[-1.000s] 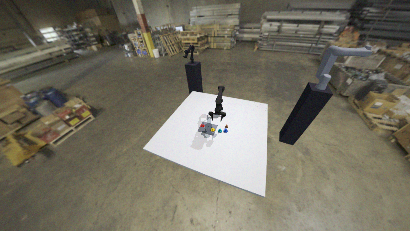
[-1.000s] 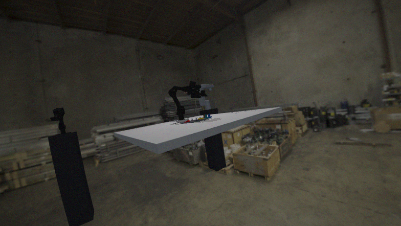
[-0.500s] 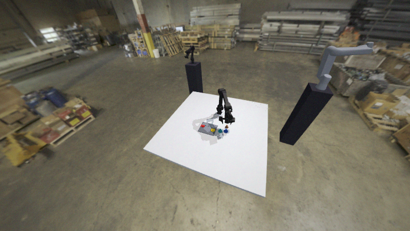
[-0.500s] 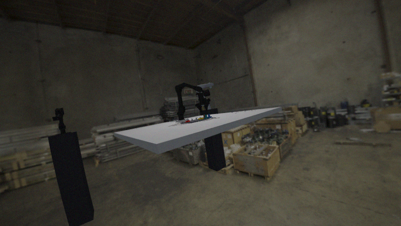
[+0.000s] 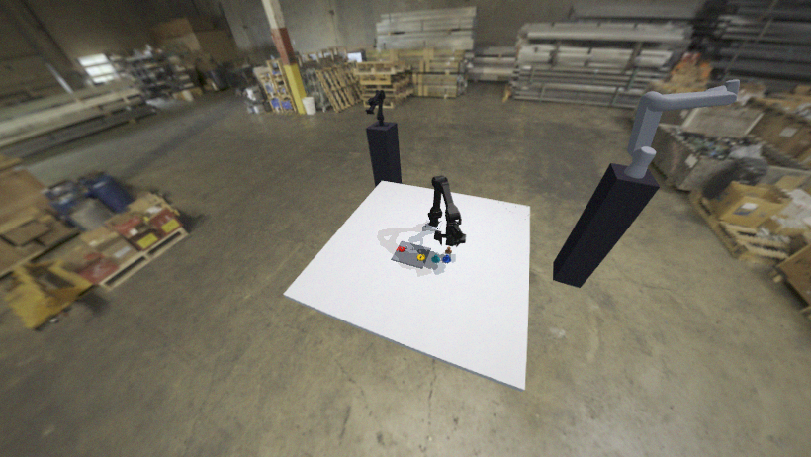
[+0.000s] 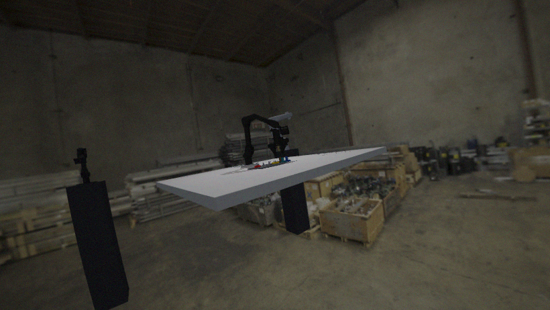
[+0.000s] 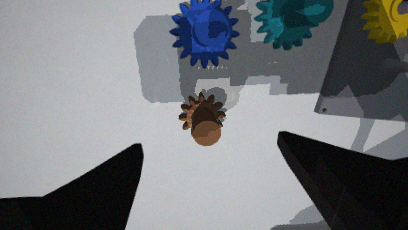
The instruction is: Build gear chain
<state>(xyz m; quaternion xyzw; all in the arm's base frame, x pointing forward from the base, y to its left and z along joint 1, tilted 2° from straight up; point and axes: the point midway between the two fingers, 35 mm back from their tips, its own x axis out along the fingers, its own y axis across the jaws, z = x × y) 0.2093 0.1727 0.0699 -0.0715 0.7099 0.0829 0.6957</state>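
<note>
The brown gear lies 40 mm below my gripper tip. Also, from my gripper tip: teal gear (90 mm ahead, 50 mm to the right, 40 mm below); yellow gear (120 mm ahead, 140 mm to the right, 40 mm below); blue gear (70 mm ahead, 10 mm to the left, 40 mm below).
</note>
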